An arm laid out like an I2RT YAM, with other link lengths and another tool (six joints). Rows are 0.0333 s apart.
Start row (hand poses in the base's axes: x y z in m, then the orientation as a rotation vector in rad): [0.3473 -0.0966 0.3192 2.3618 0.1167 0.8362]
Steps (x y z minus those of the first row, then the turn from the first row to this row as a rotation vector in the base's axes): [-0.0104 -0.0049 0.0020 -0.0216 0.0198 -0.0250]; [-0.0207 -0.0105 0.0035 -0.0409 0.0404 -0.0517]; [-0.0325 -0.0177 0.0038 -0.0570 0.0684 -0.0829]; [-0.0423 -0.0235 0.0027 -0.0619 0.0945 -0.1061]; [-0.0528 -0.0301 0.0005 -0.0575 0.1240 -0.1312]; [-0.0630 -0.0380 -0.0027 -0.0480 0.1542 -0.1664]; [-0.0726 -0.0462 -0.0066 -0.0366 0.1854 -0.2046]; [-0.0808 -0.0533 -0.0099 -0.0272 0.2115 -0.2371]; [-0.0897 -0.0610 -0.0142 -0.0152 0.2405 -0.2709]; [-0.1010 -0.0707 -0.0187 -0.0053 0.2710 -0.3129]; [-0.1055 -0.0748 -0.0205 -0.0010 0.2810 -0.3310]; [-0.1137 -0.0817 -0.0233 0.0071 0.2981 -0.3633]
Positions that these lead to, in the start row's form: [0.3369 -0.1015 0.3212 2.3470 0.1037 0.7960]; [0.3266 -0.1071 0.3227 2.3340 0.0882 0.7548]; [0.3148 -0.1143 0.3230 2.3256 0.0693 0.7039]; [0.3050 -0.1201 0.3219 2.3275 0.0547 0.6615]; [0.2945 -0.1267 0.3197 2.3384 0.0356 0.6162]; [0.2843 -0.1346 0.3165 2.3514 0.0031 0.5661]; [0.2747 -0.1428 0.3126 2.3648 -0.0334 0.5134]; [0.2665 -0.1499 0.3093 2.3747 -0.0644 0.4688]; [0.2576 -0.1576 0.3050 2.3867 -0.0969 0.4203]; [0.2463 -0.1673 0.3005 2.3939 -0.1372 0.3656]; [0.2418 -0.1714 0.2987 2.3957 -0.1559 0.3457]; [0.2336 -0.1783 0.2959 2.3985 -0.1895 0.3109]
